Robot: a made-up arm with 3 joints. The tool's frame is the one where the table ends. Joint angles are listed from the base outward.
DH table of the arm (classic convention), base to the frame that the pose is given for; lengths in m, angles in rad. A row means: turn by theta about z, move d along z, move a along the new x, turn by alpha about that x. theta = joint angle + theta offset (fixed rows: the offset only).
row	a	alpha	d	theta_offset
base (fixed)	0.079	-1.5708	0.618	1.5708
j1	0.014	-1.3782	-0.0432	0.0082
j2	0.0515	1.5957	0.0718	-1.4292
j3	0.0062	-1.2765	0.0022	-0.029
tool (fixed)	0	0	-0.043	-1.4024
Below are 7 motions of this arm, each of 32 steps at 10 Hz.
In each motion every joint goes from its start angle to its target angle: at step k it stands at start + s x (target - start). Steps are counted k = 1, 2, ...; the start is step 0. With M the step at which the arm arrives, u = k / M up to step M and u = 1 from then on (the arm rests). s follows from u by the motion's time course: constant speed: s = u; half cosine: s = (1 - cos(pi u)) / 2; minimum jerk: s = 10 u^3 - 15 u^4 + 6 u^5.
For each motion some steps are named. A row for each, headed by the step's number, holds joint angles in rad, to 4 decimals.
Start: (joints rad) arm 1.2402 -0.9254 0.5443
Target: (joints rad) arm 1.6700 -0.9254 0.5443
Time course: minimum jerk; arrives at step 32
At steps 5, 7, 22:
5: 1.2530 -0.9254 0.5443
7: 1.2717 -0.9254 0.5443
22: 1.5926 -0.9254 0.5443

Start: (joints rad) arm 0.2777 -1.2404 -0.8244
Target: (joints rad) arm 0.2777 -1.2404 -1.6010
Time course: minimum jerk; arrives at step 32
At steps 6, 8, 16, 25, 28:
6: 0.2777 -1.2404 -0.8623
8: 0.2777 -1.2404 -0.9048
16: 0.2777 -1.2404 -1.2127
25: 0.2777 -1.2404 -1.5440
28: 0.2777 -1.2404 -1.5885

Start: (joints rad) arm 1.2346 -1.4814 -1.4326
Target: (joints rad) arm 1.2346 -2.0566 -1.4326
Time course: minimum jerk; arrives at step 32
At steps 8, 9, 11, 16, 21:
8: 1.2346 -1.5409 -1.4326
9: 1.2346 -1.5615 -1.4326
11: 1.2346 -1.6111 -1.4326
16: 1.2346 -1.7690 -1.4326
21: 1.2346 -1.9269 -1.4326

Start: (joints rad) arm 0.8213 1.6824 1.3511
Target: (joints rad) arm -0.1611 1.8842 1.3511
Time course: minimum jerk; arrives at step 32
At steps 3, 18, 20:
3: 0.8143 1.6838 1.3511
18: 0.2162 1.8067 1.3511
20: 0.1093 1.8287 1.3511

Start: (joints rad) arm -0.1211 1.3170 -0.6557
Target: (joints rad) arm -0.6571 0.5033 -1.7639
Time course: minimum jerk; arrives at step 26
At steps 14, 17, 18, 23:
14: -0.4276 0.8517 -1.2894
17: -0.5342 0.6898 -1.5099
18: -0.5642 0.6444 -1.5717
23: -0.6502 0.5137 -1.7497

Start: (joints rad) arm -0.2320 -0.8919 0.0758
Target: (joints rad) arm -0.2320 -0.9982 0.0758
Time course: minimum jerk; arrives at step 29
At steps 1, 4, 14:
1: -0.2320 -0.8919 0.0758
4: -0.2320 -0.8941 0.0758
14: -0.2320 -0.9416 0.0758

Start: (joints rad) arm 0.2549 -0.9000 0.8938
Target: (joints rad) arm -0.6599 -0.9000 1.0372
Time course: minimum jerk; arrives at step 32
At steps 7, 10, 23, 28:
7: 0.1878 -0.9000 0.9043
10: 0.0902 -0.9000 0.9196
23: -0.5326 -0.9000 1.0172
28: -0.6452 -0.9000 1.0349

